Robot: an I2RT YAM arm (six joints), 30 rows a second.
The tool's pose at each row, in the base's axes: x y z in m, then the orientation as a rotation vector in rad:
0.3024 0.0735 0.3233 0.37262 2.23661 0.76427
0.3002 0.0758 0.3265 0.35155 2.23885 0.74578
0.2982 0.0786 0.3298 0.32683 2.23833 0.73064
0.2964 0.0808 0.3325 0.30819 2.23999 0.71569
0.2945 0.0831 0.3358 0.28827 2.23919 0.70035
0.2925 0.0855 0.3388 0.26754 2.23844 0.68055
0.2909 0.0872 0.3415 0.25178 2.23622 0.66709
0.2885 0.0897 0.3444 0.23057 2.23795 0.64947
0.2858 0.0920 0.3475 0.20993 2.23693 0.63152
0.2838 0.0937 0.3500 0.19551 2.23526 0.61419
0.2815 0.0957 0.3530 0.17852 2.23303 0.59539
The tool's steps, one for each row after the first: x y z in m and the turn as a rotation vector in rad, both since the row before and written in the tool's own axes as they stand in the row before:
0.0008 0.0037 -0.0024 0.00628 -0.00121 -0.02139
0.0008 0.0042 -0.0022 0.00216 -0.00198 -0.02307
0.0006 0.0034 -0.0019 0.00461 -0.00051 -0.01845
0.0003 0.0038 -0.0023 0.00376 -0.00256 -0.01976
0.0005 0.0037 -0.0022 0.00652 -0.00347 -0.02194
0.0001 0.0029 -0.0020 0.00346 -0.00360 -0.01630
0.0008 0.0037 -0.0024 0.00567 -0.00010 -0.02124
0.0007 0.0037 -0.0029 0.00538 -0.00263 -0.02126
0.0003 0.0028 -0.0023 0.00679 -0.00377 -0.01670
0.0002 0.0033 -0.0027 0.00687 -0.00414 -0.01913

